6 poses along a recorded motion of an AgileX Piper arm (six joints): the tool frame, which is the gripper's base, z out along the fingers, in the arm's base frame.
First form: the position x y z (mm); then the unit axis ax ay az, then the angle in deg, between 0 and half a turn.
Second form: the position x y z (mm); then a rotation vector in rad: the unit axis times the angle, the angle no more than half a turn. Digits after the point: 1 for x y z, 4 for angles.
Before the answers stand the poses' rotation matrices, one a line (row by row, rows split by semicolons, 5 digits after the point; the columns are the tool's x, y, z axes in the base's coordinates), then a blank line. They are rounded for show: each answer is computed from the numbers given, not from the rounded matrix.
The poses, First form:
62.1 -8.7 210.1 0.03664 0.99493 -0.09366 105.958
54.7 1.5 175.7 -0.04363 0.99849 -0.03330 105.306
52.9 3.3 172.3 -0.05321 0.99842 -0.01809 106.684
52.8 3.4 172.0 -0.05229 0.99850 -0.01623 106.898
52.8 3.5 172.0 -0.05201 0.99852 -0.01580 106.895
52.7 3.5 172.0 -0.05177 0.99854 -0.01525 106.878
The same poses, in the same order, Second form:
-0.27322 0.13653 0.95221; -0.04357 0.98710 -0.15403; -0.96096 -0.08358 -0.26375
-0.26157 -0.02295 0.96491; -0.08718 0.99619 0.00006; -0.96124 -0.08411 -0.26257
-0.28345 -0.05105 0.95763; -0.08571 0.99593 0.02772; -0.95515 -0.07422 -0.28667
-0.28714 -0.05186 0.95648; -0.08292 0.99613 0.02912; -0.95429 -0.07095 -0.29033
-0.28713 -0.05191 0.95648; -0.08214 0.99619 0.02940; -0.95436 -0.07013 -0.29030
-0.28688 -0.05211 0.95655; -0.08130 0.99624 0.02989; -0.95451 -0.06919 -0.29003

62.1 -8.7 210.1 0.0678 1.8399 -0.1732
54.7 1.5 175.7 -0.0802 1.8352 -0.0612
52.9 3.3 172.3 -0.0991 1.8590 -0.0337
52.8 3.4 172.0 -0.0976 1.8629 -0.0303
52.8 3.5 172.0 -0.0970 1.8629 -0.0295
52.7 3.5 172.0 -0.0966 1.8627 -0.0284

